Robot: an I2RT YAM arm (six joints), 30 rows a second.
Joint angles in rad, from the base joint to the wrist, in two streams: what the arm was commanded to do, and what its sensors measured. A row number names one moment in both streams.
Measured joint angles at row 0:
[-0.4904, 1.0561, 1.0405, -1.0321, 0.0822, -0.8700]
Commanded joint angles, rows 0 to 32:
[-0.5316, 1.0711, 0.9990, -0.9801, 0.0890, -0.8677]
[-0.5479, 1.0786, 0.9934, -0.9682, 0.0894, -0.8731]
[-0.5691, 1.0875, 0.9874, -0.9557, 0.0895, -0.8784]
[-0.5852, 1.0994, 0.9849, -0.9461, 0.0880, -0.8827]
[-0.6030, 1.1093, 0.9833, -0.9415, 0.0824, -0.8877]
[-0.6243, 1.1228, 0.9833, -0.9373, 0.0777, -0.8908]
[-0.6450, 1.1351, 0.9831, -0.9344, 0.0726, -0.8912]
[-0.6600, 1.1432, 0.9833, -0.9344, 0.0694, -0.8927]
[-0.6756, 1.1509, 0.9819, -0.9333, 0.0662, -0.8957]
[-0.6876, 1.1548, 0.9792, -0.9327, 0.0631, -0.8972]
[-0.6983, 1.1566, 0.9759, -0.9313, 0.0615, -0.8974]
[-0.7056, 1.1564, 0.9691, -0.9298, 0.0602, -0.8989]
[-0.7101, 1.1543, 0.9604, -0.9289, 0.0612, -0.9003]
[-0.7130, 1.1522, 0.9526, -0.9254, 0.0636, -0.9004]
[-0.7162, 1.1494, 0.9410, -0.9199, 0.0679, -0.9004]
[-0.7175, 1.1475, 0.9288, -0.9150, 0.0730, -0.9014]
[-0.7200, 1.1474, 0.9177, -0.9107, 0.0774, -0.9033]
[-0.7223, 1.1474, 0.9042, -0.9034, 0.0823, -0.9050]
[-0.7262, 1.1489, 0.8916, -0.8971, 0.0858, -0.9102]
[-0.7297, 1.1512, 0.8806, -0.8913, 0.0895, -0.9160]
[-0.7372, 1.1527, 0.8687, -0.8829, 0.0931, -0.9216]
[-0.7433, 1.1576, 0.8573, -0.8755, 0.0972, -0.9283]
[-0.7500, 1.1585, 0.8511, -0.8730, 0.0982, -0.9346]
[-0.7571, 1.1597, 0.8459, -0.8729, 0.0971, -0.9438]
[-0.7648, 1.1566, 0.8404, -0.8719, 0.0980, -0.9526]
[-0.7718, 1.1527, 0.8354, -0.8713, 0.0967, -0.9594]
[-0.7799, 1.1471, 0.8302, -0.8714, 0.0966, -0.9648]
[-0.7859, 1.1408, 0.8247, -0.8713, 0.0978, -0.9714]
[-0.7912, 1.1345, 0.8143, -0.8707, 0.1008, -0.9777]
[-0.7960, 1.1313, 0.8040, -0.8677, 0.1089, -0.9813]
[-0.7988, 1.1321, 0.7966, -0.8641, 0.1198, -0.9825]
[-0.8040, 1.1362, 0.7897, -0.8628, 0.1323, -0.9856]
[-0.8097, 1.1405, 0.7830, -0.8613, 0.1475, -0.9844]
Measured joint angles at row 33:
[-0.7971, 1.1549, 0.8280, -0.8906, 0.1116, -0.9615]
